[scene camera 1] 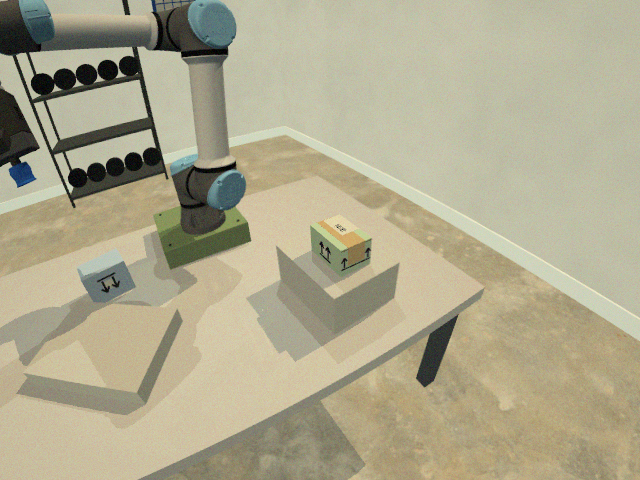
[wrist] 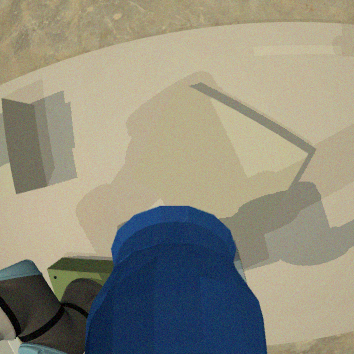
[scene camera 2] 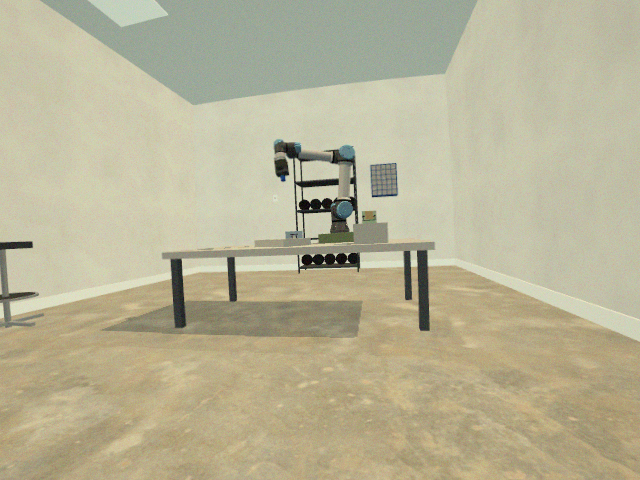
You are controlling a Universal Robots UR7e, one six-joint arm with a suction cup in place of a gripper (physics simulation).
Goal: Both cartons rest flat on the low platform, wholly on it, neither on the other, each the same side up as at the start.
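Places are measured from the arm's base along level axes (x ahead, y left, z up), in centimetres.
Pixels of known places: end effector, tool point: [scene camera 1: 27,183] [wrist: 173,259] [scene camera 2: 283,180]; arm's base, origin of the base link: [scene camera 1: 203,222] [wrist: 90,300] [scene camera 2: 339,232].
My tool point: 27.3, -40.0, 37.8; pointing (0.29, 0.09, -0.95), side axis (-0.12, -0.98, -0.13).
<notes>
Ahead of a thing's pixels: the offset from my tool point to its top centre, as dx, dy, dz.
A blue-grey carton {-25.3, +4.4, -34.9} [scene camera 1: 107,281] [scene camera 2: 293,235] stands on the table behind the low platform {-1.1, -2.7, -40.2} [scene camera 1: 129,335] [scene camera 2: 268,242] [wrist: 235,145], with the printed arrows on its front pointing down. In the wrist view it is almost wholly hidden behind the cup. A green carton {+22.2, +54.0, -25.5} [scene camera 1: 327,251] [scene camera 2: 369,216] with orange tape and arrows pointing up rests on top of a taller grey block {+20.5, +54.1, -33.0} [scene camera 1: 305,284] [scene camera 2: 370,233] [wrist: 22,145]. It does not show in the wrist view. My suction cup [scene camera 1: 23,181] [scene camera 2: 282,178] [wrist: 175,225] is blue, holds nothing and hangs high above the table.
The arm's green base block [scene camera 1: 206,246] [scene camera 2: 334,237] [wrist: 75,267] stands on the table [scene camera 1: 232,372] [scene camera 2: 217,252] between and behind the two cartons. A dark shelf rack [scene camera 1: 149,116] [scene camera 2: 357,222] is against the back wall. A stool [scene camera 2: 15,244] stands at the far left.
</notes>
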